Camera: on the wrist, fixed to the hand. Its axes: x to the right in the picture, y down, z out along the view.
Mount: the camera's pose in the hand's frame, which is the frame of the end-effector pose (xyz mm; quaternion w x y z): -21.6 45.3 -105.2 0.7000 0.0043 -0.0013 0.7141
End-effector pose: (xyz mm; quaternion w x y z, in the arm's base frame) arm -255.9 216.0 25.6 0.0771 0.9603 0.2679 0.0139
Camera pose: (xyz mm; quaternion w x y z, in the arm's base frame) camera -258.3 181.4 136.9 0.0403 0.8638 -0.4982 0.0624
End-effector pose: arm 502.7 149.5 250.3 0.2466 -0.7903 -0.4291 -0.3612
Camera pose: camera 495.7 42.0 294.7 0.4334 -0.8591 0.2621 -0.0739
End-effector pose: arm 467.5 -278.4 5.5 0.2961 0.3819 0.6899 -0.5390
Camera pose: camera 517.7 -175.1 25.4 0.5914 0.7606 0.2075 -0.1693
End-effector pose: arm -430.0 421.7 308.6 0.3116 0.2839 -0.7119 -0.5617
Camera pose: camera -338.3 381.9 368.5 0.6171 -0.3090 -0.7039 -0.1680
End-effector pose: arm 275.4 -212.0 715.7 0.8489 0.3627 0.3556 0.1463
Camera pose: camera 185.9 -137.7 708.1 0.4887 0.5117 -0.0106 0.7066
